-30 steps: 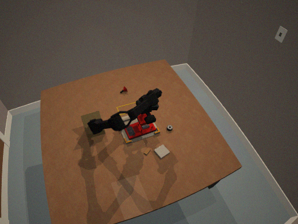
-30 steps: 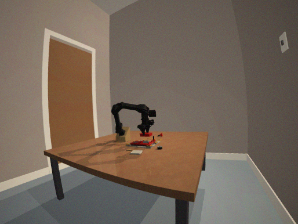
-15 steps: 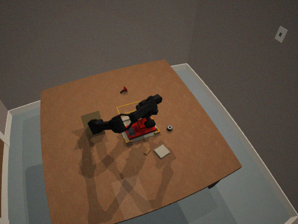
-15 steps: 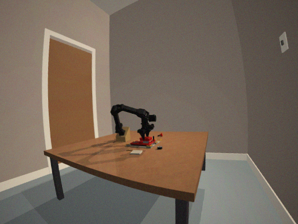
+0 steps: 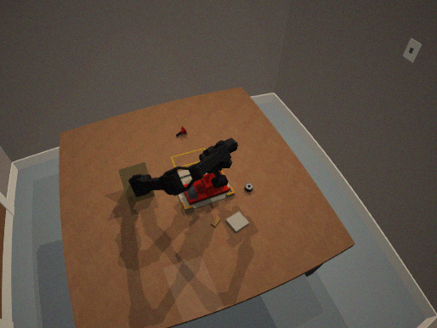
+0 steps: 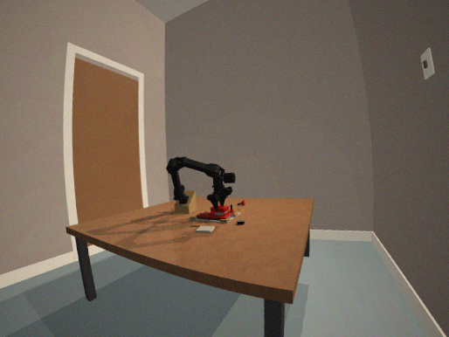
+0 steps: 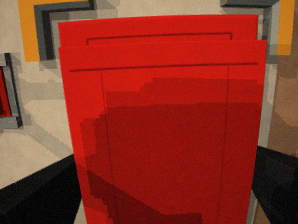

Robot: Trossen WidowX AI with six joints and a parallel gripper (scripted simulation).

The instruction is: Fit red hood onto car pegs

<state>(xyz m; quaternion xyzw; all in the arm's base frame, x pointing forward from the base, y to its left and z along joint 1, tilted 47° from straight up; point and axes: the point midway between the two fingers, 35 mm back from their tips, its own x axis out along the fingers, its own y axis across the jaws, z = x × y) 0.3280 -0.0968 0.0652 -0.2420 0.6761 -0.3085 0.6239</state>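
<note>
Right now my gripper tip is 3 cm above the grey engine block. The rest, counted from my gripper tip: small tan stick (17 cm to the right, 7 cm behind, 5 cm below); black ring (16 cm ahead, 8 cm to the right, 5 cm below); red hood (right at my gripper tip).
</note>
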